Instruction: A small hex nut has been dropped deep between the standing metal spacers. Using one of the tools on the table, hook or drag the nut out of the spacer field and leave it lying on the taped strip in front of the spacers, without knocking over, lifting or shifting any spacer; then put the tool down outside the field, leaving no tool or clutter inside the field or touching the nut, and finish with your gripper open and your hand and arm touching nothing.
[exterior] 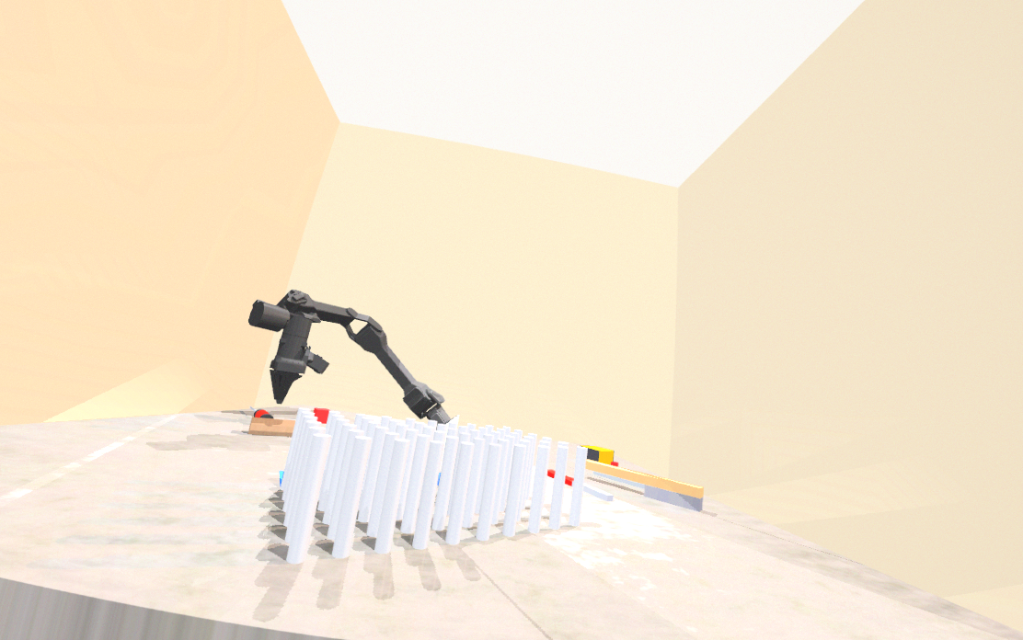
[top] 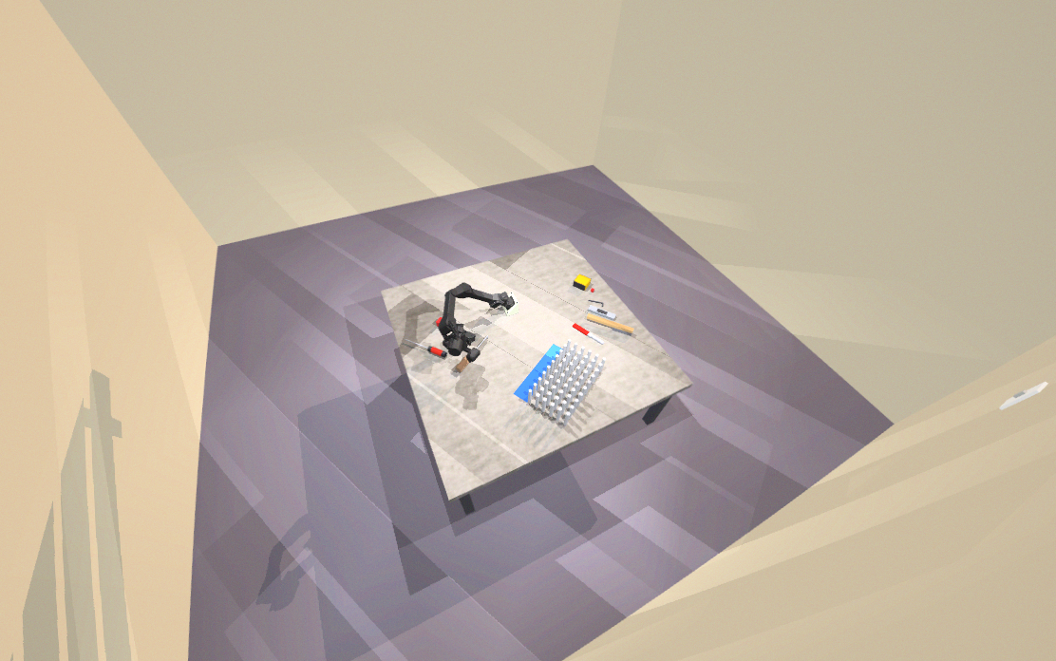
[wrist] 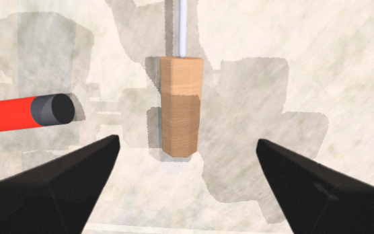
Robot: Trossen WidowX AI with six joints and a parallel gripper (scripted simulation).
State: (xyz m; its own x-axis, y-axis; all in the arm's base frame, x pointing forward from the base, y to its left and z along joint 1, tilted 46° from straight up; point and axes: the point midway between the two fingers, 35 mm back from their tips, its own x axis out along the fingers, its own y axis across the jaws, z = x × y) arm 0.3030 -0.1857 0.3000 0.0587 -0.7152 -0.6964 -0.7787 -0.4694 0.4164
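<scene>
My gripper tip is now 80 mm to the right of the tool with pale metal rod, 70 mm past it and 60 mm above it. The rest, counted from my gripper tip: red-handled tool: 700 mm to the left, 70 mm below, 20 mm ahead; then blue taped strip: 360 mm to the left, 150 mm ahead, 80 mm below; then red block: 310 mm behind, 60 mm below, 50 mm to the right.
</scene>
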